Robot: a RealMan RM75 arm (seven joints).
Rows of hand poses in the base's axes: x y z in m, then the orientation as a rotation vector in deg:
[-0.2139 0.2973 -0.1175 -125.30 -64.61 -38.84]
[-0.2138 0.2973 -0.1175 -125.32 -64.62 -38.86]
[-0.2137 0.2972 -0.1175 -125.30 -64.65 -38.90]
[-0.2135 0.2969 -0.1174 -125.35 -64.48 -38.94]
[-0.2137 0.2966 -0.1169 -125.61 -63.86 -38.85]
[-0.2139 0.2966 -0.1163 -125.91 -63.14 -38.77]
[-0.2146 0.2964 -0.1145 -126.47 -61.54 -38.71]
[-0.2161 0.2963 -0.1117 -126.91 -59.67 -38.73]
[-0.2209 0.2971 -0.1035 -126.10 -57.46 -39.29]
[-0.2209 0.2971 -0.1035 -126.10 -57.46 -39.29]
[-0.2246 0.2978 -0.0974 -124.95 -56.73 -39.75]
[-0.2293 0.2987 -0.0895 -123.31 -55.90 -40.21]
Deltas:
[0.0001 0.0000 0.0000 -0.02 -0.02 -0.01]
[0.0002 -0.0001 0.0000 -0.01 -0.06 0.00]
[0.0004 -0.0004 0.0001 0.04 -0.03 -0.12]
[0.0002 -0.0007 0.0006 0.12 0.24 -0.55]
[0.0000 -0.0007 0.0012 0.22 0.53 -1.05]
[-0.0007 -0.0009 0.0030 0.53 1.09 -2.16]
[-0.0022 -0.0010 0.0058 1.05 1.71 -3.38]
[-0.0070 -0.0002 0.0140 2.81 2.20 -4.34]
[-0.0070 -0.0002 0.0140 2.81 2.20 -4.34]
[-0.0107 0.0005 0.0201 4.14 2.26 -4.31]
[-0.0154 0.0014 0.0280 5.91 2.41 -4.10]

